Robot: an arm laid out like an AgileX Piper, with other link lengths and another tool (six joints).
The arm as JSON. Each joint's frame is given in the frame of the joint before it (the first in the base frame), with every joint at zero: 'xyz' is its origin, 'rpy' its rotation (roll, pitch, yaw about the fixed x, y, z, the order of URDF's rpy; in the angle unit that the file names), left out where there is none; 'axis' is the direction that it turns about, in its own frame. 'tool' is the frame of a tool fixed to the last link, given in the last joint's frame.
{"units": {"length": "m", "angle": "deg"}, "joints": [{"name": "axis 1", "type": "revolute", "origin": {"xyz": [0.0, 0.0, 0.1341]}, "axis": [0.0, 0.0, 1.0]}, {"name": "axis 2", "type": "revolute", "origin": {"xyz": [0.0, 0.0, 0.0]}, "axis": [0.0, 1.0, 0.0]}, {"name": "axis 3", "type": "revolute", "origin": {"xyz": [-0.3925, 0.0, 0.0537]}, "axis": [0.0, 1.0, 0.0]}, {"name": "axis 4", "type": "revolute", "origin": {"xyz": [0.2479, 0.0, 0.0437]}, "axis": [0.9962, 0.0, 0.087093]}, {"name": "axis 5", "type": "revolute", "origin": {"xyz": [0.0, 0.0, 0.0]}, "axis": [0.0, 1.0, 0.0]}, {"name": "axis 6", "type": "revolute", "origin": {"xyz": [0.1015, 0.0, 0.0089]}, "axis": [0.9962, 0.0, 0.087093]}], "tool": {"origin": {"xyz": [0.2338, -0.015, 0.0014], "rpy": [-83.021, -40.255, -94.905]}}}
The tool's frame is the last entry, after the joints.
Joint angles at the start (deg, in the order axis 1, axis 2, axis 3, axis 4, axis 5, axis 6):
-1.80 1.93 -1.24 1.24 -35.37 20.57
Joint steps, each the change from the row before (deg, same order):
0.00 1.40 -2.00 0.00 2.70 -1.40
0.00 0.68 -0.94 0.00 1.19 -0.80
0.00 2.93 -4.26 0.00 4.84 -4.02
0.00 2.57 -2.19 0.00 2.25 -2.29
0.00 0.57 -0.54 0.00 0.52 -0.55
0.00 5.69 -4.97 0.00 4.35 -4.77
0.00 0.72 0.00 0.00 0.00 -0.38
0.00 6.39 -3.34 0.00 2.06 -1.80
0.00 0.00 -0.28 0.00 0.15 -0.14
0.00 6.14 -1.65 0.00 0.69 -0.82
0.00 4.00 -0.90 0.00 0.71 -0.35
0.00 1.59 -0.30 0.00 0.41 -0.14
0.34 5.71 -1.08 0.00 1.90 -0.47
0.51 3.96 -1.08 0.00 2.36 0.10
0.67 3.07 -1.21 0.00 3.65 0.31
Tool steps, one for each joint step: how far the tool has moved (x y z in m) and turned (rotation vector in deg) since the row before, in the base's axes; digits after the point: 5 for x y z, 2 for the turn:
0.00819 -0.00053 0.00214 -1.03 2.15 -0.82
0.00365 -0.00030 0.00126 -0.61 0.96 -0.46
0.01377 -0.00146 0.00834 -3.20 3.65 -2.20
0.01224 -0.00100 0.00218 -1.87 2.71 -1.16
0.00260 -0.00023 0.00083 -0.46 0.57 -0.27
0.02599 -0.00207 0.00736 -4.08 5.24 -2.10
0.00404 -0.00026 -0.00243 -0.32 0.73 -0.16
0.03139 -0.00138 -0.00214 -1.51 5.17 -0.62
-0.00036 -0.00002 0.00198 -0.14 -0.12 -0.04
0.03198 -0.00121 -0.01371 -0.62 5.21 -0.22
0.02086 -0.00069 -0.01404 -0.22 3.82 -0.06
0.00818 -0.00026 -0.00731 -0.08 1.70 -0.01
0.02784 0.00110 -0.03058 -0.28 6.54 0.34
0.01726 0.00290 -0.02558 0.22 5.24 0.56
0.01055 0.00447 -0.02733 0.39 5.50 0.71

